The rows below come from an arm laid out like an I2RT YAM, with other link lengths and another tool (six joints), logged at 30 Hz.
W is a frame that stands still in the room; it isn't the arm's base.
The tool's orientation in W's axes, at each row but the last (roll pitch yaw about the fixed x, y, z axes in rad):
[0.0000 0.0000 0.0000]
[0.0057 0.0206 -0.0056]
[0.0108 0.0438 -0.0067]
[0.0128 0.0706 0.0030]
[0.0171 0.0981 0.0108]
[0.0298 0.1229 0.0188]
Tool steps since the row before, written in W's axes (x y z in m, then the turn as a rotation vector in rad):
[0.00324 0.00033 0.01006 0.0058 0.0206 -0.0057]
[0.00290 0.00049 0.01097 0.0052 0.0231 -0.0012]
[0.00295 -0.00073 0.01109 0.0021 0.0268 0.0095]
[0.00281 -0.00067 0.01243 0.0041 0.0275 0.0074]
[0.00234 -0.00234 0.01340 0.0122 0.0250 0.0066]
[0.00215 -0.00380 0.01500 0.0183 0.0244 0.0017]
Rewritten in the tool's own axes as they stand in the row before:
[0.00324 0.00033 0.01006 0.0058 0.0206 -0.0057]
[0.00267 0.00057 0.01102 0.0051 0.0231 -0.0012]
[0.00247 -0.00059 0.01122 0.0015 0.0269 0.0093]
[0.00192 -0.00052 0.01260 0.0037 0.0276 0.0073]
[0.00099 -0.00213 0.01360 0.0118 0.0250 0.0074]
[0.00022 -0.00339 0.01525 0.0184 0.0242 0.0033]

